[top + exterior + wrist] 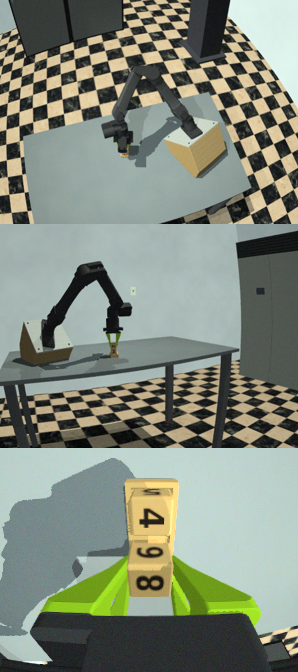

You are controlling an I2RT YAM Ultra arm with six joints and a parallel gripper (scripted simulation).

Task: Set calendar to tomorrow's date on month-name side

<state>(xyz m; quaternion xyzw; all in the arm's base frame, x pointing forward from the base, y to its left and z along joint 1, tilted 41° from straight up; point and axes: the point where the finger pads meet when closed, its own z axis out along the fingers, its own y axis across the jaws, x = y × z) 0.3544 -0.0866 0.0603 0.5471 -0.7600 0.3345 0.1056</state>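
Now: the tan tray 5 cm below my hand, 1 cm to the left of it and 1 cm ahead of it.
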